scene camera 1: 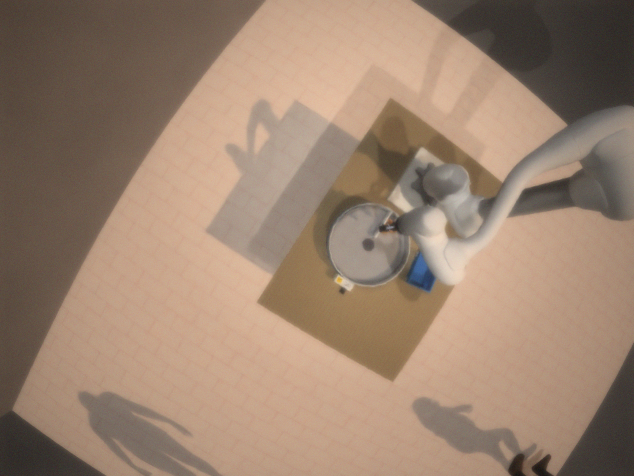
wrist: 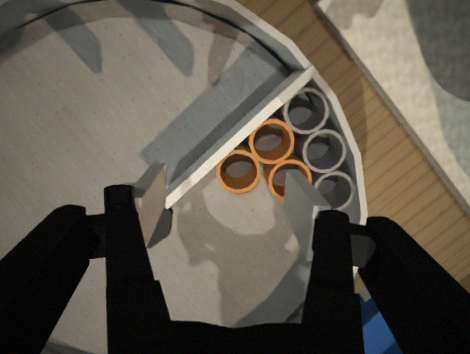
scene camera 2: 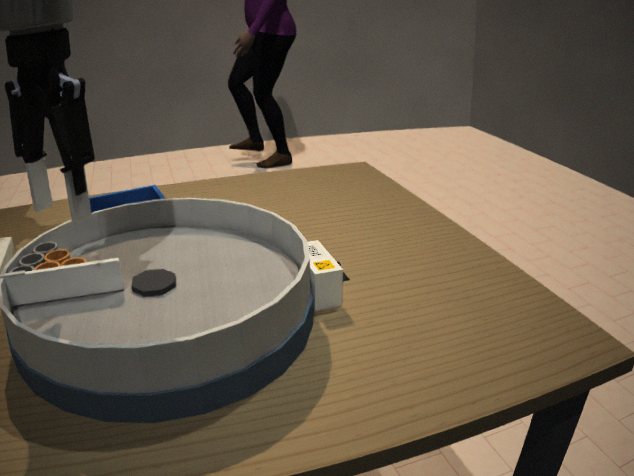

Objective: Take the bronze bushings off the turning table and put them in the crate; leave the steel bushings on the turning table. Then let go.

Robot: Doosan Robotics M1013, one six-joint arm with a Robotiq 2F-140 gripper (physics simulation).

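Seen in the pictures: gripper, fingertip midpoint: (wrist: 225,187) (scene camera 2: 62,213); arm's base at its link origin: (scene camera 1: 431,185).
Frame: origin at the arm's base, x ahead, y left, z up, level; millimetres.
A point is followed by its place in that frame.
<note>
Three bronze bushings (wrist: 218,171) {x 393, y -57, z 51 mm} (scene camera 2: 57,250) {x 343, y 1, z 51 mm} stand upright, grouped against the divider on the turning table (scene camera 1: 353,261) {x 606, y -53, z 12 mm} (scene camera 2: 220,256) {x 583, y 19, z 13 mm} (wrist: 100,125) {x 465, y -146, z 13 mm}. Three steel bushings (wrist: 345,150) {x 292, y -11, z 51 mm} stand in a row between them and the rim. My gripper (scene camera 1: 387,226) {x 383, y -64, z 131 mm} (scene camera 2: 60,210) {x 383, y -64, z 131 mm} (wrist: 225,187) {x 383, y -64, z 131 mm} is partly open and empty, above the turning table near the bushings. In the wrist view its right fingertip covers part of the nearest bronze bushing. The blue crate (scene camera 1: 422,274) {x 394, y 305, z -35 mm} (scene camera 2: 128,197) {x 393, y 362, z -4 mm} (wrist: 377,325) {x 349, y 261, z -36 mm} stands beside the turning table; its inside is largely hidden.
A white divider (scene camera 2: 66,284) {x 372, y -75, z 35 mm} (wrist: 235,141) {x 366, y -72, z 59 mm} runs inward from the rim beside the bronze bushings. A dark hub (scene camera 1: 368,244) {x 490, y -55, z 20 mm} (scene camera 2: 153,282) {x 491, y -60, z 20 mm} is at the centre. A control box (scene camera 1: 343,282) {x 721, y -20, z 17 mm} (scene camera 2: 326,286) {x 725, y -65, z -5 mm} is on the outer wall. A pale slab (scene camera 1: 399,197) {x 177, y -88, z -16 mm} (wrist: 360,30) {x 207, y -83, z -19 mm} lies nearby. A person (scene camera 2: 271,66) stands beyond the table.
</note>
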